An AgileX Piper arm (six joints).
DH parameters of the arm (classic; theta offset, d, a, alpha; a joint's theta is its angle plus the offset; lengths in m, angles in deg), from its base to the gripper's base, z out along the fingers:
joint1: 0 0.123 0 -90
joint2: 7.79 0 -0.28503 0
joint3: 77.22 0 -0.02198 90
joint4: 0 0.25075 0 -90
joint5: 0 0 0 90
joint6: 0 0.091 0 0
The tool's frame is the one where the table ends.
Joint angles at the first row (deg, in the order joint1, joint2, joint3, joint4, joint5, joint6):
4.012 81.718 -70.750 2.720 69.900 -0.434
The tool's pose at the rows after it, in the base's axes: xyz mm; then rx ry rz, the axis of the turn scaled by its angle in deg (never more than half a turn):
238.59, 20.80, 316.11, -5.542, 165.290, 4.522
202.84, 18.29, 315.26, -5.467, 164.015, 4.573
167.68, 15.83, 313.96, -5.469, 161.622, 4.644
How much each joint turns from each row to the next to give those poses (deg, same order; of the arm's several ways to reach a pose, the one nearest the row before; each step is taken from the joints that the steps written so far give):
0.000 -6.616 6.054 -0.001 0.034 0.001
-0.001 -7.739 6.386 0.001 0.075 0.053
0.001 -8.181 5.726 -0.001 0.064 0.001

